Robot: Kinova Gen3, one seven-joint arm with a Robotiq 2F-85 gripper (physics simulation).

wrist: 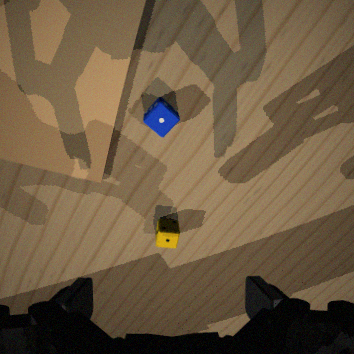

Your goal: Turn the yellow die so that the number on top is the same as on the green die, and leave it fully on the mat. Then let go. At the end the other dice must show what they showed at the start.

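Places are measured from the arm's base along level axes (x ahead, y down, z left), in millimetres.
Pixels of known places: gripper, fingertip midpoint: (169,294).
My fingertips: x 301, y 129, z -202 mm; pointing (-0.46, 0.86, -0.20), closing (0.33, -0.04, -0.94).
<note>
For each thing: its middle in the pictures, then the offset to it from my fingertips. Level surfaces: height alone.
- yellow die, body centre: (166,232) dz -4, dx -6, dy +62 mm
- wood-grained surface, its level: dy +70 mm
- blue die, body centre: (160,116) dz +30, dx +77, dy +62 mm
- plain tan slab, body centre: (7,50) dz +127, dx +85, dy +68 mm
The yellow die (167,239) rests on the wood-grained surface (280,192), low in the middle of the wrist view. Its upper face shows one dark pip. A side face in shade has dark pips too dim to count. The green die does not show in this view. My gripper (169,294) is open and empty, its fingers wide apart at the bottom of the view. The yellow die lies ahead of the gap between the fingertips, not between them.
A blue die (161,120) with one white pip on top sits farther up. A plain tan slab (100,75), possibly the mat, fills the upper left, with a dark right edge close to the blue die. Arm and gripper shadows cross the surfaces.
</note>
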